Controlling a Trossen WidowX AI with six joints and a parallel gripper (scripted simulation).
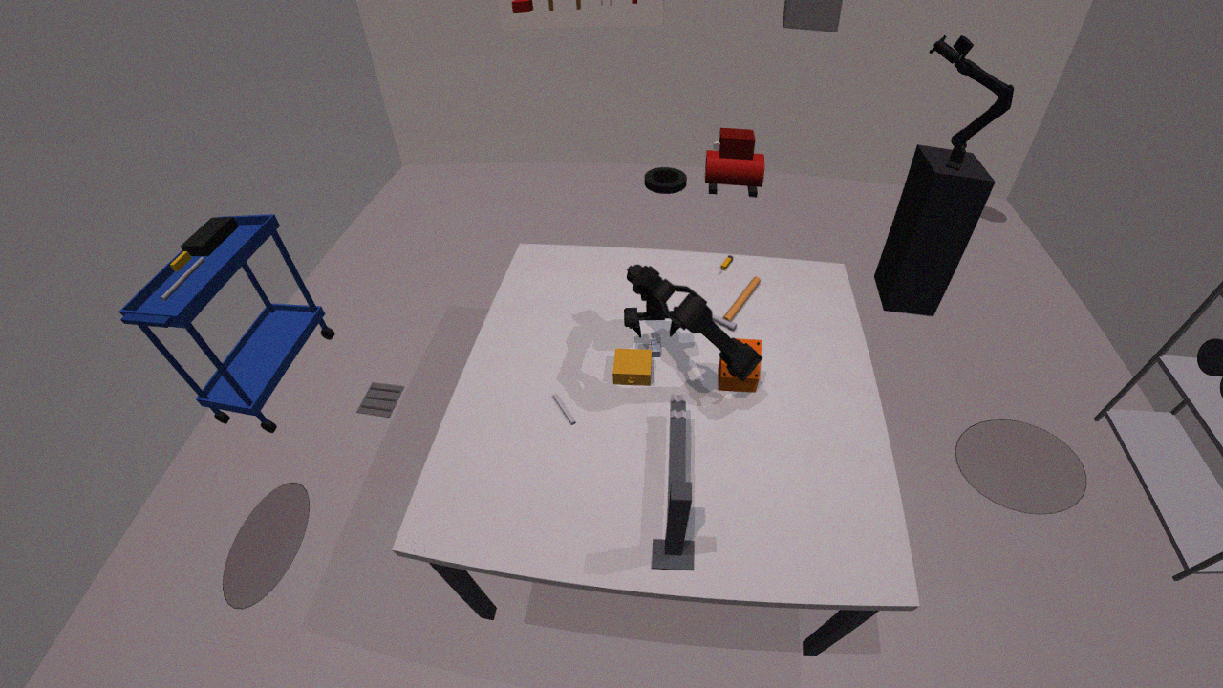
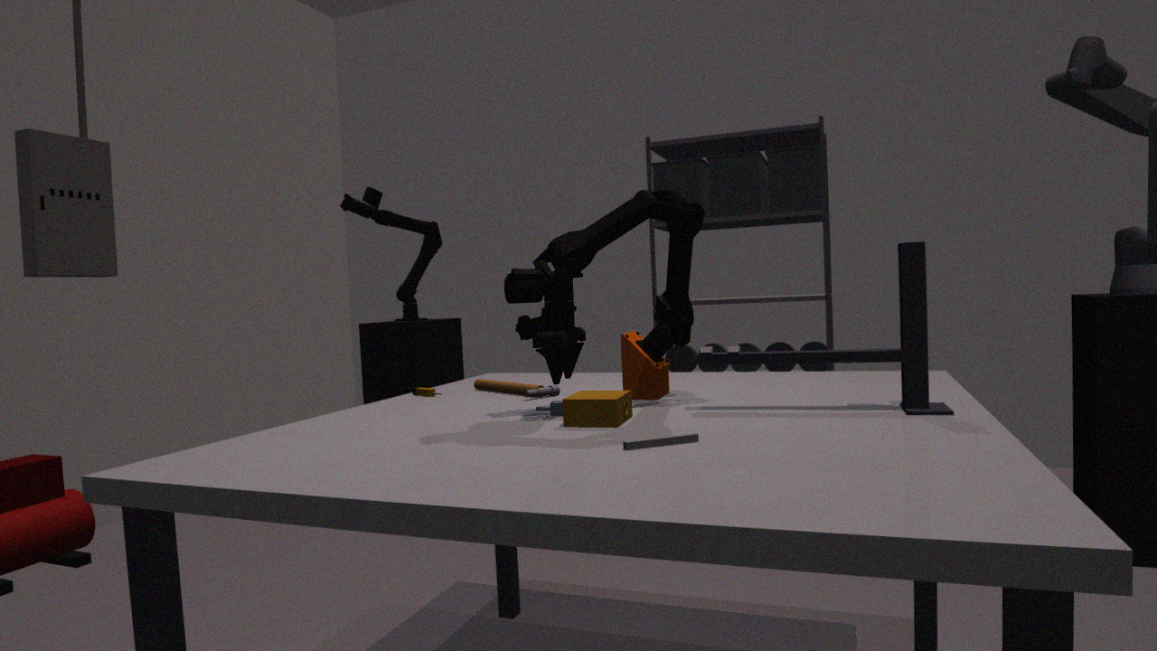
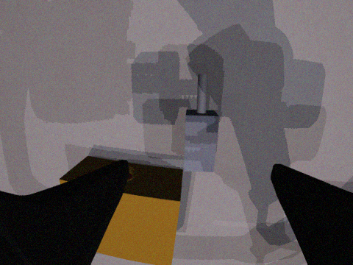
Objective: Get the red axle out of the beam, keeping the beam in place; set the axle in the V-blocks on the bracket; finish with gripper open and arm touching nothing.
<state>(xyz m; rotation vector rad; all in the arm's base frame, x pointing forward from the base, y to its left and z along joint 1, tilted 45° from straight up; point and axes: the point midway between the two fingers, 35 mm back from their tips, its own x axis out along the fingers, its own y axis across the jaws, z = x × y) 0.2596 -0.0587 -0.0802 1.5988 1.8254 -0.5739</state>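
My gripper tip is now 20 mm to the left of the small grey block and 50 mm above it. The rest, counted from my gripper tip: flat grey bar: 230 mm ahead, 270 mm to the left, 60 mm below; yellow beam: 60 mm ahead, 100 mm to the left, 40 mm below.
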